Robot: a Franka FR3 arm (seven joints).
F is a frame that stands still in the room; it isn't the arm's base.
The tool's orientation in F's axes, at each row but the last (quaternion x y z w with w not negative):
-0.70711 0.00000 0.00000 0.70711
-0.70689 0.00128 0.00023 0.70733
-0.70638 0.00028 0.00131 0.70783
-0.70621 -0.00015 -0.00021 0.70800
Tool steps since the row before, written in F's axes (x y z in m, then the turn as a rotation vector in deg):
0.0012 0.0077 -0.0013 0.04 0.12 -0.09
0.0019 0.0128 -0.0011 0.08 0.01 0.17
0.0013 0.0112 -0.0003 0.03 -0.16 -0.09
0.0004 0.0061 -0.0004 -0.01 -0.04 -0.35
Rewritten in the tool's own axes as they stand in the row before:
0.0012 0.0013 0.0077 0.04 0.09 0.12
0.0019 0.0011 0.0128 0.08 -0.17 0.01
0.0013 0.0003 0.0112 0.03 0.09 -0.16
0.0004 0.0004 0.0061 -0.01 0.35 -0.04

